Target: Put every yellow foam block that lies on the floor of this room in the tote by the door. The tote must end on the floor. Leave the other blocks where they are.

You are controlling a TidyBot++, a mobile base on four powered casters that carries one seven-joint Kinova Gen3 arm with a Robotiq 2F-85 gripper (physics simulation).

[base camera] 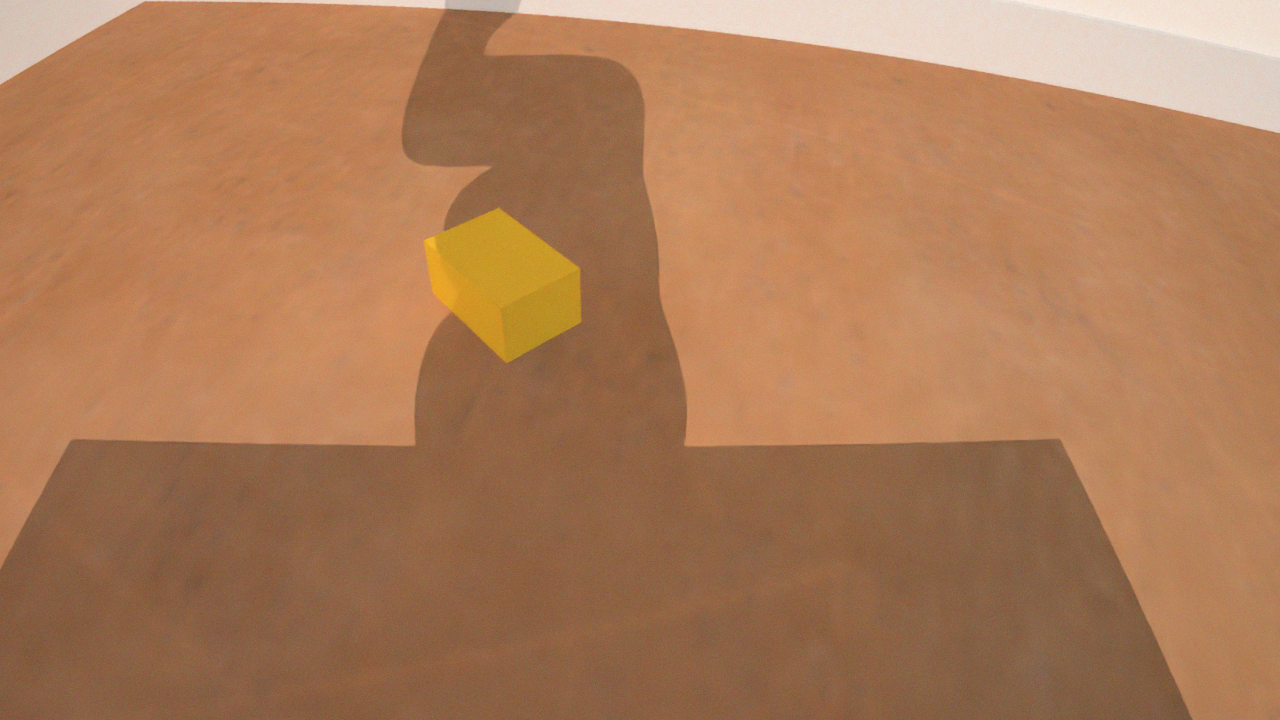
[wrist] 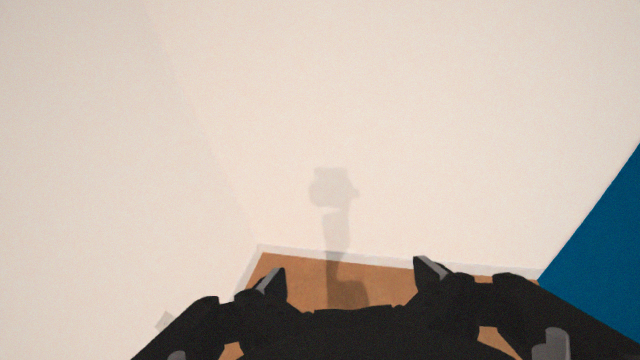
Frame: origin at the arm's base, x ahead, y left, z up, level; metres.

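Seen in the pictures: gripper, fingertip midpoint: [wrist: 348, 276].
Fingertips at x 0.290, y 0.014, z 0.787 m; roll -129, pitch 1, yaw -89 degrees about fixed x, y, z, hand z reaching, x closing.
A point is followed by its place in that frame.
A yellow foam block [base camera: 503, 268] {y 0.057, x 0.488, z -0.352 m} lies on the floor in the base camera view, a little left of the middle and close in front of the base. The arm's shadow falls across and around it. My gripper [wrist: 348, 276] {y 0.014, x 0.290, z 0.787 m} is open and empty, held up off the floor and facing the walls in the wrist view. The block does not show in the wrist view, and the tote does not show in either view.
Pale walls [wrist: 400, 125] {y -0.227, x 1.025, z 0.550 m} meet at a corner ahead, with a white baseboard [wrist: 380, 260] {y -0.153, x 1.028, z -0.336 m} along the brown floor [base camera: 895, 313] {y -0.212, x 0.500, z -0.397 m} [wrist: 295, 285] {y 0.396, x 0.934, z -0.397 m}. A blue panel [wrist: 610, 250] {y -0.970, x 0.683, z 0.095 m} stands at the right in the wrist view. A white baseboard [base camera: 895, 31] {y -0.355, x 0.983, z -0.365 m} also runs along the far floor edge.
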